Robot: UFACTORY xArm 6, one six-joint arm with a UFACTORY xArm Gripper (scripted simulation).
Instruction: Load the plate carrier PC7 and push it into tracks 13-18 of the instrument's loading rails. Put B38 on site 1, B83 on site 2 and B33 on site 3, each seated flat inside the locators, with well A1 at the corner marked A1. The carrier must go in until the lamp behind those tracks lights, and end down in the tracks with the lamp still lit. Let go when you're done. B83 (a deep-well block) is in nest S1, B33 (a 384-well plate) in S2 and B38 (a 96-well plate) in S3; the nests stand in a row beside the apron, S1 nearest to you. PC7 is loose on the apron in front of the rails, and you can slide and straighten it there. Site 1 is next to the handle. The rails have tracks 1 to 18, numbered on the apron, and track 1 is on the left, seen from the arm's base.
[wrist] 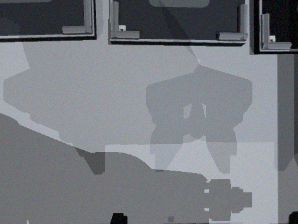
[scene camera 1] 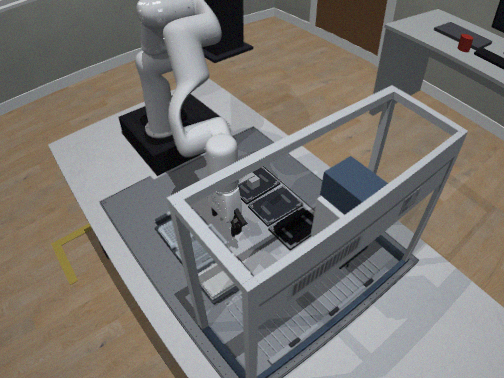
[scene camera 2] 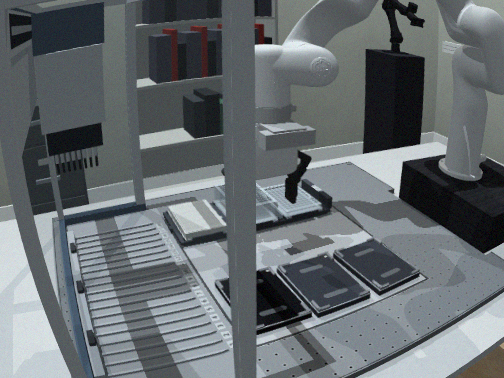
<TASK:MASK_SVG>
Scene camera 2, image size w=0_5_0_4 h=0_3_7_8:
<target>my gripper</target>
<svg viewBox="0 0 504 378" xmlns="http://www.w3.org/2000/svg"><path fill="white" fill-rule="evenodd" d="M256 123L256 180L287 175L288 178L285 180L285 198L292 204L295 204L296 192L298 195L298 183L301 181L301 177L306 172L312 158L299 151L298 147L270 151L263 150L258 146L259 131L266 129Z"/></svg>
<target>dark plate carrier PC7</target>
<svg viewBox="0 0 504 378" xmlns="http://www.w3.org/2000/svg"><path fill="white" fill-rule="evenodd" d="M332 197L309 180L302 179L301 188L322 203L323 210L318 211L317 209L292 215L292 218L288 219L278 212L278 221L273 222L271 220L256 224L256 231L325 215L332 208Z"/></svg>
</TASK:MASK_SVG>
